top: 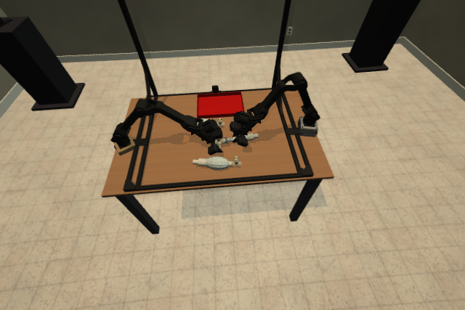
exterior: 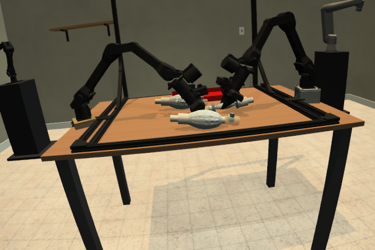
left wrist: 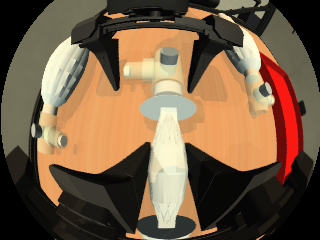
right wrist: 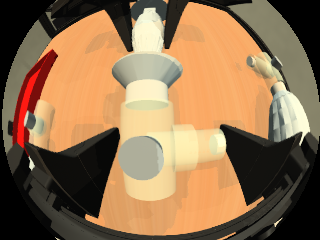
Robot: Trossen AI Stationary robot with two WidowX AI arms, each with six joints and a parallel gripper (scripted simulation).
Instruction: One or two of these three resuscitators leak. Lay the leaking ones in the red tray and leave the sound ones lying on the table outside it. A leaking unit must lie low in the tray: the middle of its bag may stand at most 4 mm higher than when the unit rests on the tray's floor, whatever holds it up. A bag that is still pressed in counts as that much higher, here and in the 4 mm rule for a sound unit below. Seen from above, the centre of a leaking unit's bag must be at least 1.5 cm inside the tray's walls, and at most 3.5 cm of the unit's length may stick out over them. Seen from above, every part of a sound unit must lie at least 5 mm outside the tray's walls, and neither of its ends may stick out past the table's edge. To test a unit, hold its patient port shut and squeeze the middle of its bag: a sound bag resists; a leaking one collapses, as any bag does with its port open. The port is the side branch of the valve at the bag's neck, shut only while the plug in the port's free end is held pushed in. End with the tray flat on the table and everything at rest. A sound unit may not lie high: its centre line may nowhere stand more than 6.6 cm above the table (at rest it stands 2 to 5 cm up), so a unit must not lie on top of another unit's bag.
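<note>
The red tray is 330 mm behind my left hand, 70 mm to the right of it and 50 mm below it.
</note>
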